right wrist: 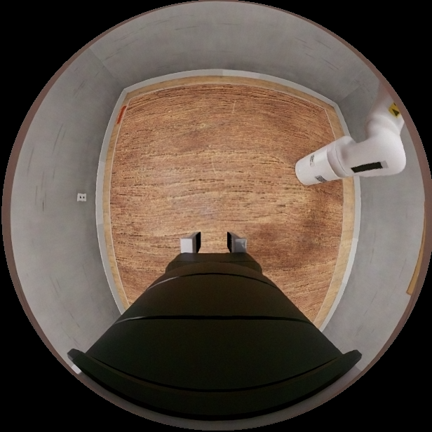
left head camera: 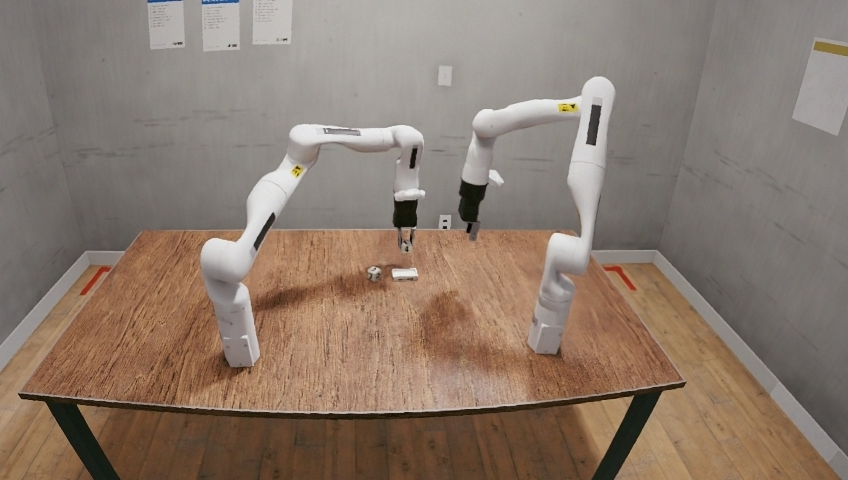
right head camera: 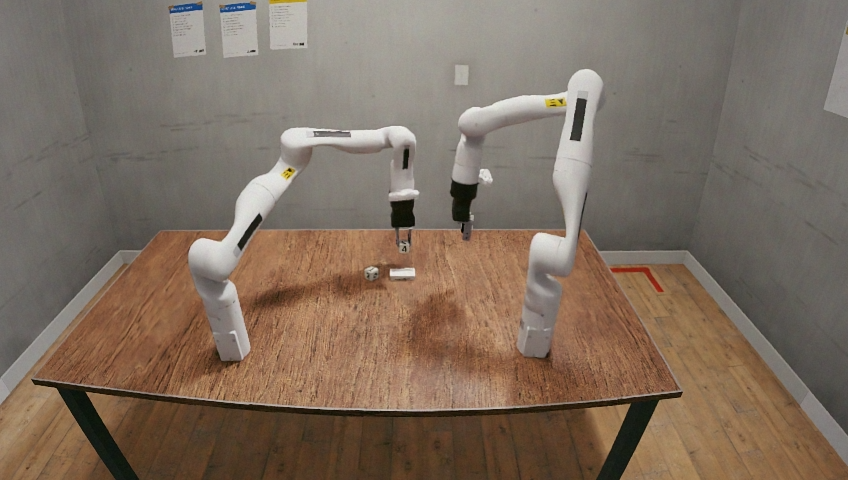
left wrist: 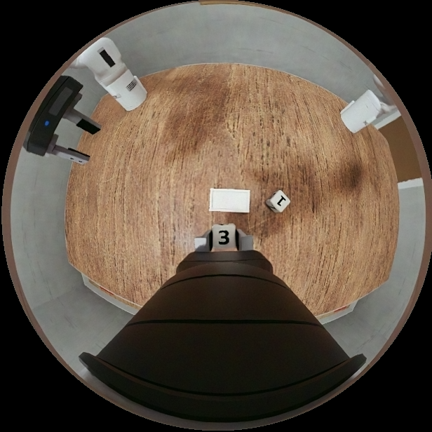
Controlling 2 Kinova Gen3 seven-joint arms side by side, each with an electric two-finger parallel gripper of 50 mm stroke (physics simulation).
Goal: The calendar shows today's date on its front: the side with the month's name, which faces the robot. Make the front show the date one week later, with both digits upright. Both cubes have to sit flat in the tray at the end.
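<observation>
My left gripper point(left head camera: 406, 245) point(right head camera: 404, 245) point(left wrist: 223, 236) is shut on a white cube point(left head camera: 406, 247) point(right head camera: 404, 248) point(left wrist: 223, 237), held above the table, a little behind the tray. The cube shows a 4 towards the head cameras and a 3 in the left wrist view. The white tray point(left head camera: 404, 278) point(right head camera: 402, 277) point(left wrist: 229, 211) is empty. The other white cube point(left head camera: 373, 273) point(right head camera: 371, 273) point(left wrist: 278, 201) lies on the table to the left of the tray, turned at an angle, with a 1 on top. My right gripper point(left head camera: 473, 230) point(right head camera: 467, 228) point(right wrist: 213, 238) is open and empty, high at the right.
The wooden table point(left head camera: 333, 356) point(right head camera: 333, 356) point(left wrist: 150, 225) point(right wrist: 215, 150) carries both arm bases. The left arm reaches across above the loose cube's side. The right arm hangs to the right of the left gripper, near the back edge. Grey walls surround the table.
</observation>
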